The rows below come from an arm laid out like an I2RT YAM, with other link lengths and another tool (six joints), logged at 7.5 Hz.
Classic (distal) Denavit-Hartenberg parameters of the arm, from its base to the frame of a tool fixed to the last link. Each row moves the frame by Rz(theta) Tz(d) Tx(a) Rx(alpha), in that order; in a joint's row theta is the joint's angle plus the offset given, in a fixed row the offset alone. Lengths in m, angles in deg.
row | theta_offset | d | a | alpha
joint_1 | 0 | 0.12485 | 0.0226 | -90
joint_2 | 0 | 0 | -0.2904 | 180
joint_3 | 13.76 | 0 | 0.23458 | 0
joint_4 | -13.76 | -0.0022 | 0.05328 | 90
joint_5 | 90 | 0.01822 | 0 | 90
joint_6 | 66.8 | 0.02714 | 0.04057 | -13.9
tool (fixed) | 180 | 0.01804 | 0 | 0
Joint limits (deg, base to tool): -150..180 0..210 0..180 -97..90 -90..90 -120..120
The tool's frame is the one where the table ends.
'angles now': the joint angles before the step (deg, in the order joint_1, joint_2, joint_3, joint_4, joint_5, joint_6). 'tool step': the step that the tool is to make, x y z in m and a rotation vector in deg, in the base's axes. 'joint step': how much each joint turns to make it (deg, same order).
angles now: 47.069, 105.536, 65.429, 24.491, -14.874, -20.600
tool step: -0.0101, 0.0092, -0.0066, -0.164, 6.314, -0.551
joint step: 1.647, 1.030, 1.307, -3.337, 0.751, 5.183
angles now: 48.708, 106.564, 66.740, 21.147, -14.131, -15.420
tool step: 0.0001, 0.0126, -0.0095, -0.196, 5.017, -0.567
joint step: 0.833, 2.980, 2.885, -2.352, 0.068, 4.044
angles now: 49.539, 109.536, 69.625, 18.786, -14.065, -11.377
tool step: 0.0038, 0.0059, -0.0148, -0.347, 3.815, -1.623
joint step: -0.092, 2.967, 1.286, -0.308, 0.411, 3.146
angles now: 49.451, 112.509, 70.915, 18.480, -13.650, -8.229
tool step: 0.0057, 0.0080, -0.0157, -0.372, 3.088, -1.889
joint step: -0.023, 3.544, 1.936, -0.053, 0.851, 2.753
